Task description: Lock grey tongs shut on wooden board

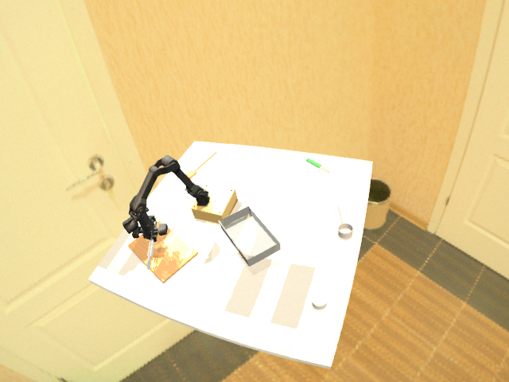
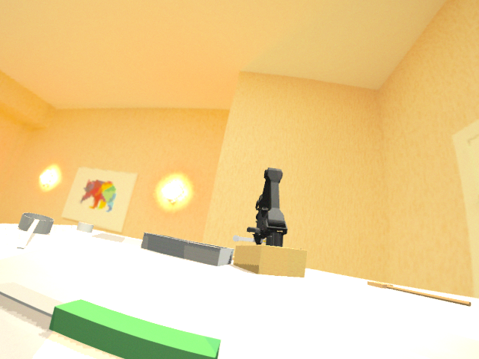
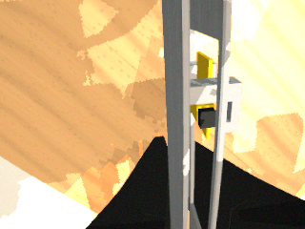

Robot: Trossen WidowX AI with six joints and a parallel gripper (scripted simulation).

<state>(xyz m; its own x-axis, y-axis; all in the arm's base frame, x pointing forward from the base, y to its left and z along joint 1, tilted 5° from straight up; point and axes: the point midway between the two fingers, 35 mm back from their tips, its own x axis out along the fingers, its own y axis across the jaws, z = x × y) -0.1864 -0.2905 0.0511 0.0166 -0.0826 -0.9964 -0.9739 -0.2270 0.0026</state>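
The yellow lock piece lies 40 mm to the left of my gripper tip, 40 mm above it and 10 mm behind it. Round my gripper tip: grey roasting tin (460 mm ahead, 120 mm to the left, 50 mm below); then wooden board (70 mm below); then white dish (820 mm ahead, 230 mm to the right, 60 mm below).
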